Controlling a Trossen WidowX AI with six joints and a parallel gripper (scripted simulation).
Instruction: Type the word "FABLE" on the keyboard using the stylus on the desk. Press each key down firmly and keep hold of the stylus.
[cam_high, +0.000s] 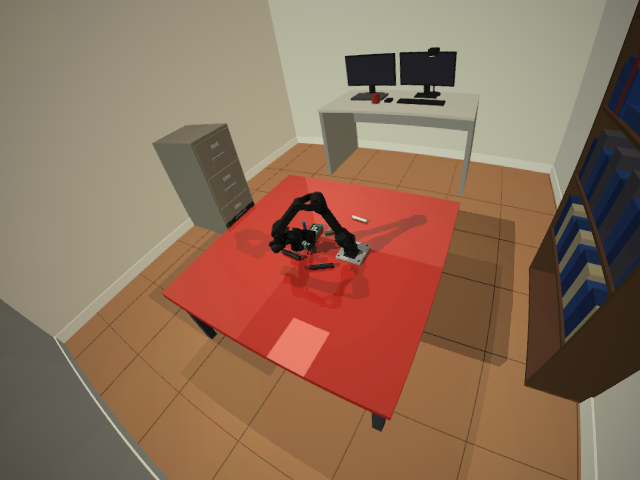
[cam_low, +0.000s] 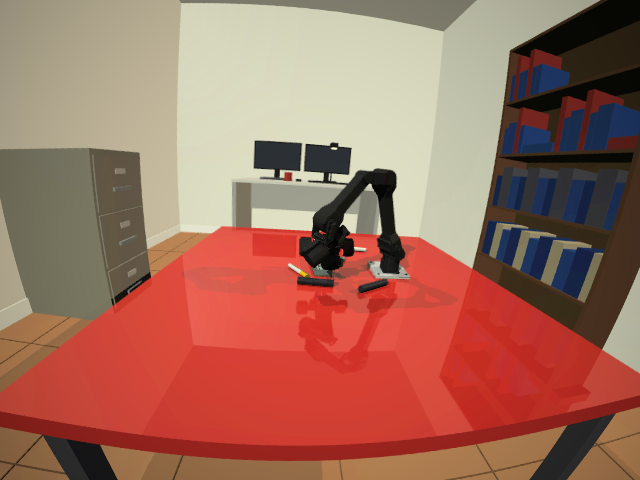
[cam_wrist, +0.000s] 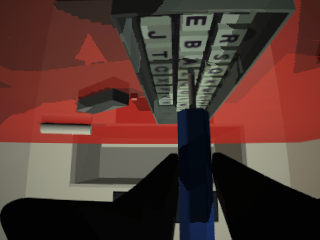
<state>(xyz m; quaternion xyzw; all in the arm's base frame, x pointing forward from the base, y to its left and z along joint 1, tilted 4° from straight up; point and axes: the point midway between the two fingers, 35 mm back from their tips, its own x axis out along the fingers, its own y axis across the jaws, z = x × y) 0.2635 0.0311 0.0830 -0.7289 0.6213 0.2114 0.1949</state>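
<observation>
The white-and-yellow marker is 8 cm ahead of my gripper tip, 7 cm below it and 4 cm to the left of it. Also, from my gripper tip: dark blue stylus (1 cm below); small grey block (12 cm to the right, 8 cm behind, 7 cm below); thin grey tip (5 cm below).
</observation>
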